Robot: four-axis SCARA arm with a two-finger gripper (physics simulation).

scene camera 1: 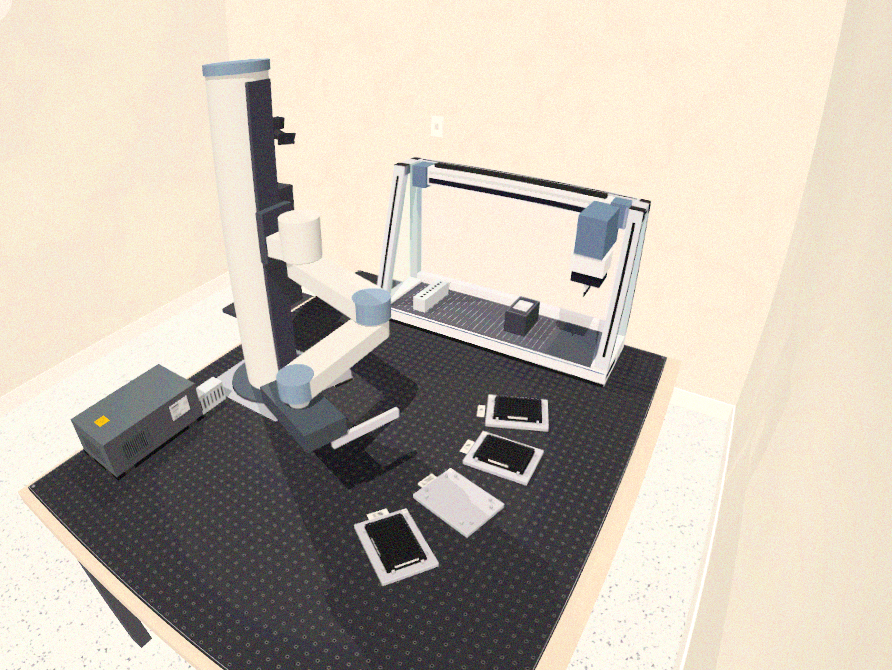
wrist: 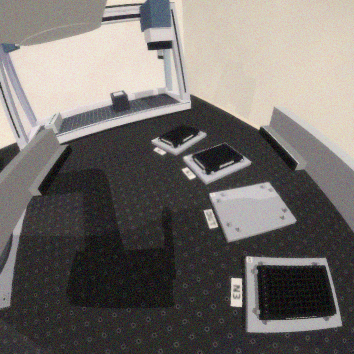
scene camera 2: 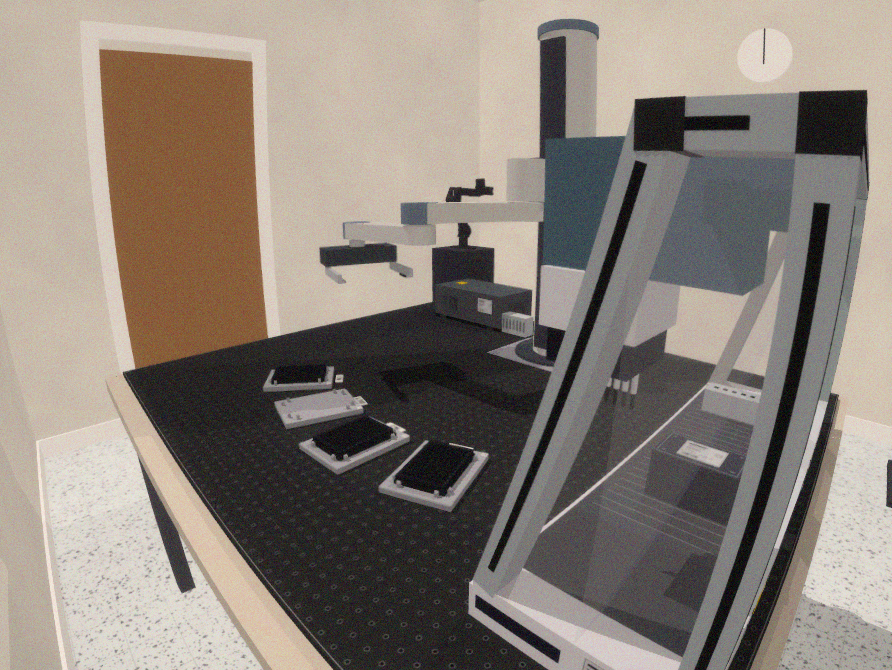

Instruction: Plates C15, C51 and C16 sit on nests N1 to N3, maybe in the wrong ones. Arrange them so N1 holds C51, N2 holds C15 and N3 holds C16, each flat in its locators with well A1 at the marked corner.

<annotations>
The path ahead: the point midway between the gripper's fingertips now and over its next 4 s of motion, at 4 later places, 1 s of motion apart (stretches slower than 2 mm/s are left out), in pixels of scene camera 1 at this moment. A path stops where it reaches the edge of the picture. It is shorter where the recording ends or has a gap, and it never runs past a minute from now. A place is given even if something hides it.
The gripper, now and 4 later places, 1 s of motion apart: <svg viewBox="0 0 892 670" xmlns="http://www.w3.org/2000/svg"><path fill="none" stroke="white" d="M372 391L372 399L440 410L478 423L491 394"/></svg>
</annotations>
